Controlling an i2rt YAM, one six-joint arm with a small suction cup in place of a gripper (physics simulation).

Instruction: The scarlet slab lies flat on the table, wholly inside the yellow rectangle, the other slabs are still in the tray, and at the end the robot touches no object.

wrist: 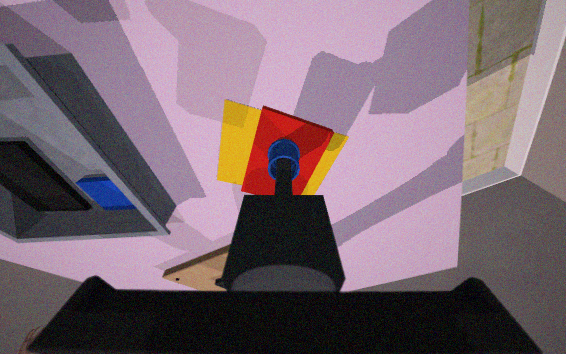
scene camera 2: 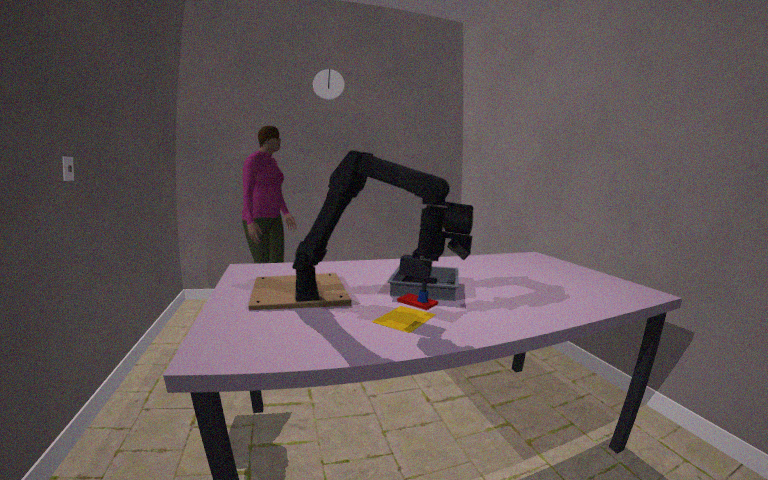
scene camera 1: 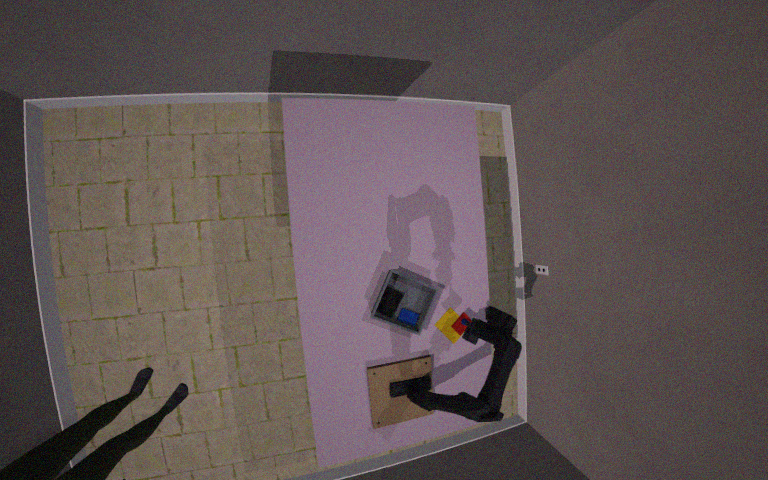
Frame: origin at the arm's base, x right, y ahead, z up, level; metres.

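Seen in the pictures: hand, tool point: (wrist: 283,149) (scene camera 2: 421,304) (scene camera 1: 462,321); arm's base, link origin: (scene camera 2: 306,290) (scene camera 1: 410,386).
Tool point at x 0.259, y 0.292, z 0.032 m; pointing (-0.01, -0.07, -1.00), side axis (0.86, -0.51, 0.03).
Note:
Pixels of each thing's top centre, then the offset from my tool point to it. "spot": a spot on its surface instead. Level surfaces: height alone.
- scarlet slab, top centre: (wrist: 282,167) (scene camera 2: 417,298) (scene camera 1: 462,324) dx -0.008, dy -0.009, dz +0.014 m
- yellow rectangle, surface spot: (wrist: 234,145) spot: dx -0.064, dy +0.012, dz -0.048 m
- grey tray, top centre: (wrist: 12,183) (scene camera 2: 426,274) (scene camera 1: 405,303) dx -0.278, dy +0.119, dz +0.001 m
- blue slab, top centre: (wrist: 119,195) (scene camera 1: 408,317) dx -0.256, dy +0.039, dz -0.036 m
- black slab, top centre: (wrist: 28,183) (scene camera 2: 419,279) (scene camera 1: 389,302) dx -0.341, dy +0.119, dz -0.037 m
- pink table, surface height: dz -0.049 m
The scarlet slab (scene camera 1: 457,327) (scene camera 2: 405,300) (wrist: 260,167) hangs roughly level from my suction cup (scene camera 1: 465,322) (scene camera 2: 423,297) (wrist: 283,161), which is shut on its top face. The slab is above the table; in the wrist view it overlaps the yellow rectangle (scene camera 1: 446,324) (scene camera 2: 393,320) (wrist: 234,145), with yellow showing on both sides. In the second scene view a gap shows between slab and rectangle. The grey tray (scene camera 1: 432,309) (scene camera 2: 444,291) (wrist: 115,141) holds a blue slab (scene camera 1: 408,316) (wrist: 107,194) and a black slab (scene camera 1: 389,301) (wrist: 45,175).
The wooden base board (scene camera 1: 396,411) (scene camera 2: 271,291) (wrist: 195,275) carries the arm on the pink table (scene camera 1: 362,169) (scene camera 2: 226,350). The tray's walls stand close beside the rectangle. A person (scene camera 2: 265,186) stands behind the table. Arm shadows cross the table top.

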